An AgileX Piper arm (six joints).
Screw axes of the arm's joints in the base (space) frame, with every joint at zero. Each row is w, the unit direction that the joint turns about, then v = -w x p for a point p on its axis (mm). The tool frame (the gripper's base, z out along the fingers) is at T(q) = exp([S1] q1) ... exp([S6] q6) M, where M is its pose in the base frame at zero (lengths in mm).
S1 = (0, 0, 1, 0.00, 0.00, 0.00)
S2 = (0, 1, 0, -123.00, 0.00, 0.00)
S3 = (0, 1, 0, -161.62, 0.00, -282.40)
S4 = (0.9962, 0, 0.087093, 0.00, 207.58, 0.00)
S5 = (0, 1, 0, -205.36, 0.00, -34.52)
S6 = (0.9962, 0, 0.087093, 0.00, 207.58, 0.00)
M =
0.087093 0 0.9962 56.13
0 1 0 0.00
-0.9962 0 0.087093 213.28
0 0 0 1
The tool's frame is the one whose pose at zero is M.
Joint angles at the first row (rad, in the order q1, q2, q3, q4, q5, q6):
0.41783 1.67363 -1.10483 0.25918 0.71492 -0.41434
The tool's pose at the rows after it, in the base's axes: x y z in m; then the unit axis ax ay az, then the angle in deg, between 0 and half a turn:
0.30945 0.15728 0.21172 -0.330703 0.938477 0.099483 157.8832
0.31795 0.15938 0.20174 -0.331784 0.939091 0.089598 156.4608
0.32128 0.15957 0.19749 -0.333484 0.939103 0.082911 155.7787
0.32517 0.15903 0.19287 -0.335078 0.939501 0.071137 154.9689
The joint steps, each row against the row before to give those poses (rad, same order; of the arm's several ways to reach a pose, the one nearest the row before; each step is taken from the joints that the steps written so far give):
0.01148 0.05005 -0.02724 -0.00703 -0.03917 0.00003
0.00098 0.03705 -0.00498 -0.01849 -0.05685 0.00323
0.00000 0.01405 0.00001 -0.01546 -0.02587 0.00413
-0.00001 0.01504 0.00002 -0.03414 -0.02947 0.01835

